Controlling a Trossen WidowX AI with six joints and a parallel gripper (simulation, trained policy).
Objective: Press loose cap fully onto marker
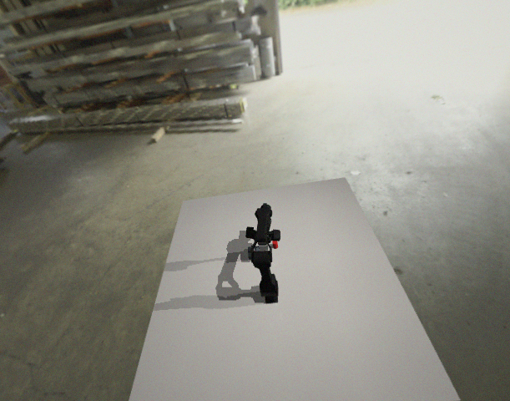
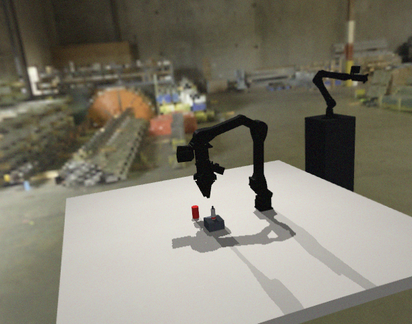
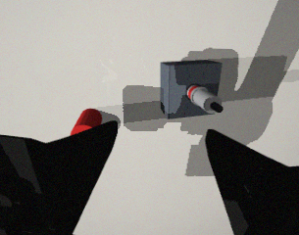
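The red cap is 90 mm below my gripper tip, 70 mm to the right of it and 30 mm ahead of it. From my gripper tip the other things lie so: holder block (90 mm below, 60 mm to the left).
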